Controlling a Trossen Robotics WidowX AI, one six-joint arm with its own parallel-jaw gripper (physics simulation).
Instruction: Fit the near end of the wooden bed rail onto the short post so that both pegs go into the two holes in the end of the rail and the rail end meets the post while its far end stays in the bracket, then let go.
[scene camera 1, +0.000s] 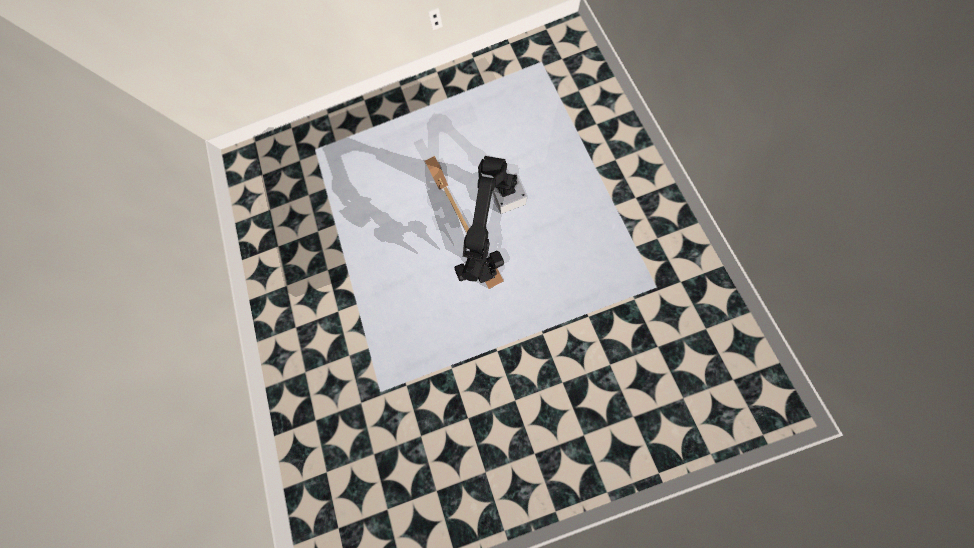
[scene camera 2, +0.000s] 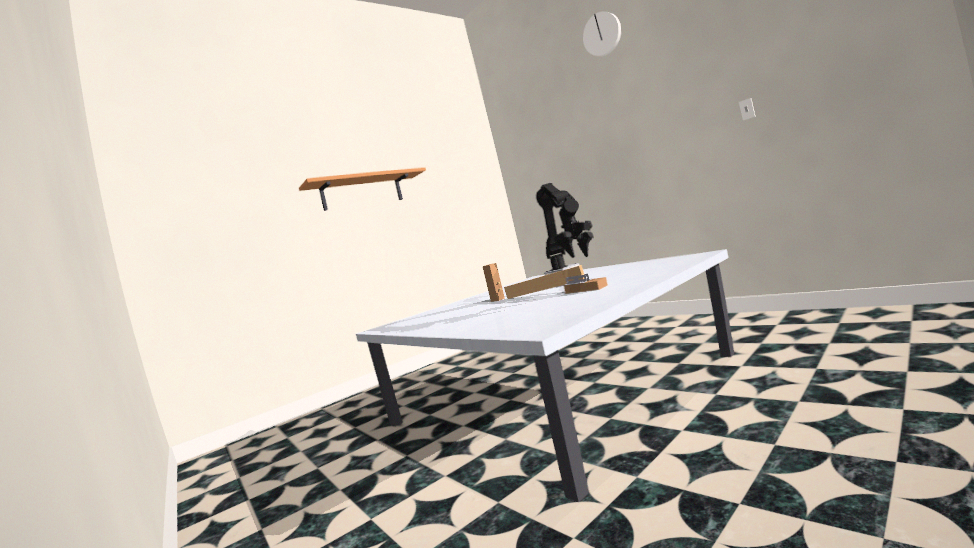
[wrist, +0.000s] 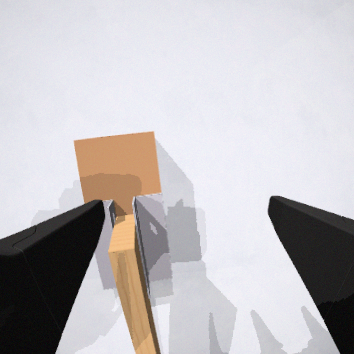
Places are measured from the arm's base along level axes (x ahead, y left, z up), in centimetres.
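Pixels of known places: gripper, fingertip midpoint: (scene camera 2: 580, 257) (wrist: 187, 206); arm's base, origin of the base link: (scene camera 1: 506, 188) (scene camera 2: 559, 268).
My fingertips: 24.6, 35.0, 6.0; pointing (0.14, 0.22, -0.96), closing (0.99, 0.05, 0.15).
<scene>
For each thing: its middle in the pictures, then the offset to it from my fingertips, as dx, dy, dz. "pt": a spot on its surface instead. Level surfaces: height alone.
- wooden rail, body centre: (scene camera 2: 541, 283) (scene camera 1: 465, 227) -0.8, -25.5, -8.8
- short post, surface spot: (scene camera 1: 433, 170) pt +3.9, -51.2, +2.3
- bracket, surface spot: (wrist: 154, 240) (scene camera 2: 574, 283) pt -0.9, -6.6, -10.2
- orange-brown block, body centre: (wrist: 126, 209) (scene camera 2: 585, 285) (scene camera 1: 488, 269) -3.8, -3.8, -12.2
- white table, its level: dz -14.0
The wooden rail (scene camera 1: 456, 209) (scene camera 2: 541, 282) (wrist: 129, 285) slopes, its near end low beside the foot of the short post (scene camera 1: 433, 170) (scene camera 2: 493, 282), with a narrow gap. The post stands upright; small dark marks show on its rail-side face, but pegs and holes are too small to tell. The rail's higher far end lies between the grey plates of the bracket (scene camera 2: 578, 278) (wrist: 154, 240), on an orange-brown block (scene camera 1: 495, 280) (scene camera 2: 587, 286) (wrist: 117, 160). My gripper (scene camera 1: 479, 269) (scene camera 2: 578, 255) (wrist: 187, 206) is open and empty above the bracket end. In the wrist view, the rail appears near the left finger.
The arm's pale base (scene camera 1: 512, 203) stands on the white table (scene camera 1: 558, 252) (scene camera 2: 653, 282), to the side of the rail. Arm shadows fall across the table around the post and rail. A wall shelf (scene camera 2: 362, 178) hangs beyond the table.
</scene>
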